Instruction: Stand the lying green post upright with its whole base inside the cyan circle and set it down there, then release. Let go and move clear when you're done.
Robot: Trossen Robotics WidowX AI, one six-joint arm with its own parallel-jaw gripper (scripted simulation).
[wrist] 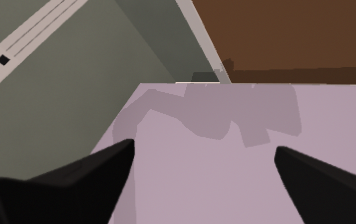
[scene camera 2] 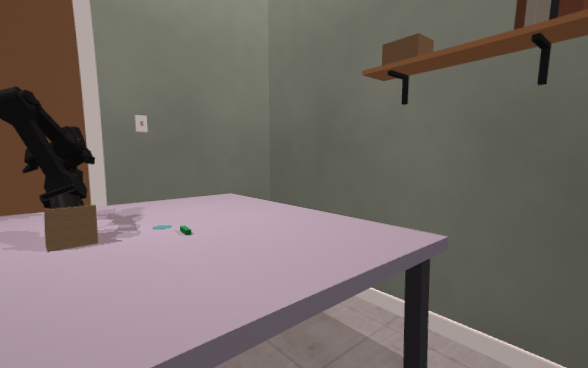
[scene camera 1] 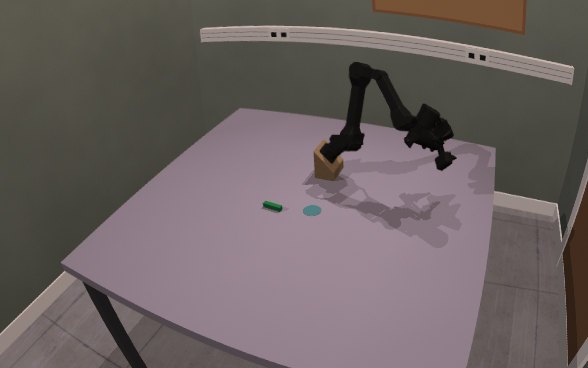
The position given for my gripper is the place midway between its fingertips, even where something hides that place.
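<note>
My gripper [scene camera 1: 452,148] is there for me to see, and it's also in the wrist view [wrist: 204,149].
</note>
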